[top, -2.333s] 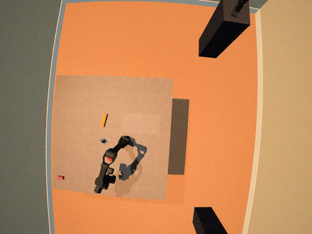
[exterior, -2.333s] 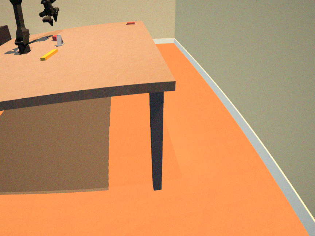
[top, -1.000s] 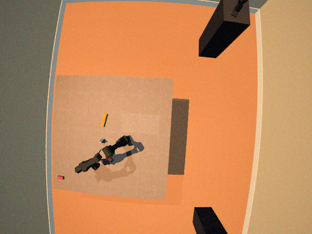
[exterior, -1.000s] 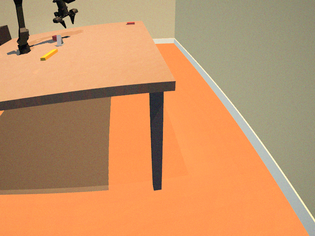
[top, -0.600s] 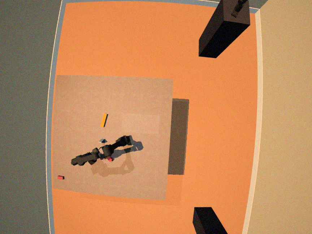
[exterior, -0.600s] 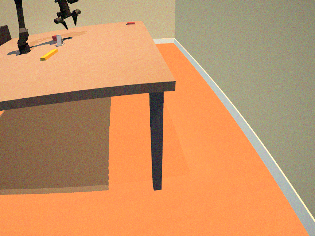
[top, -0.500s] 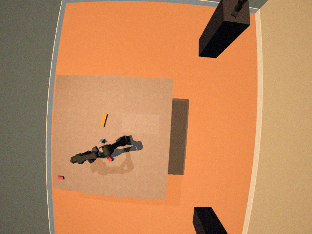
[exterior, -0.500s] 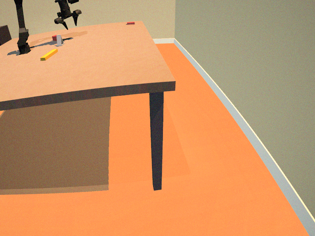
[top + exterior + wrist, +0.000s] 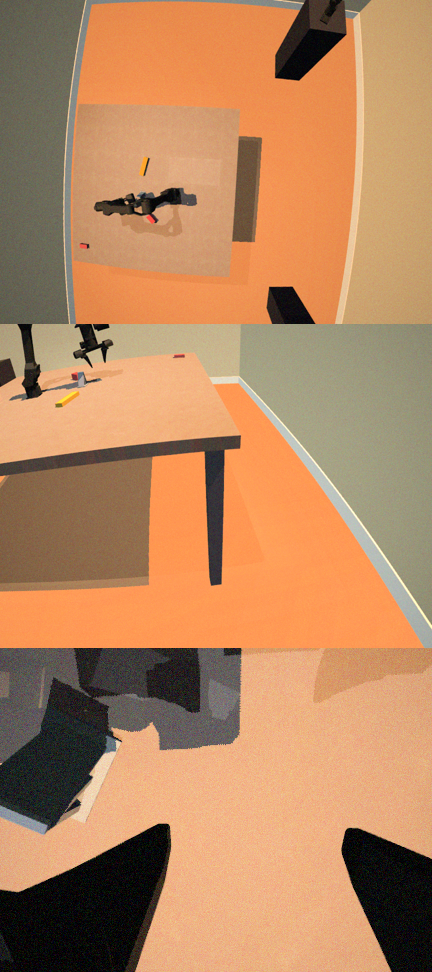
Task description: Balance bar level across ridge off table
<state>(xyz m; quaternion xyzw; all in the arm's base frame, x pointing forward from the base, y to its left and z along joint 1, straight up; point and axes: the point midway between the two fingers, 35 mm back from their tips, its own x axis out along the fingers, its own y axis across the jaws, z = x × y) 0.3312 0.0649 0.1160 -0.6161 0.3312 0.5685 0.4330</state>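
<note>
My gripper tip is now 90 mm past the yellow-orange bar, 250 mm to the left of it and 70 mm above it.
</note>
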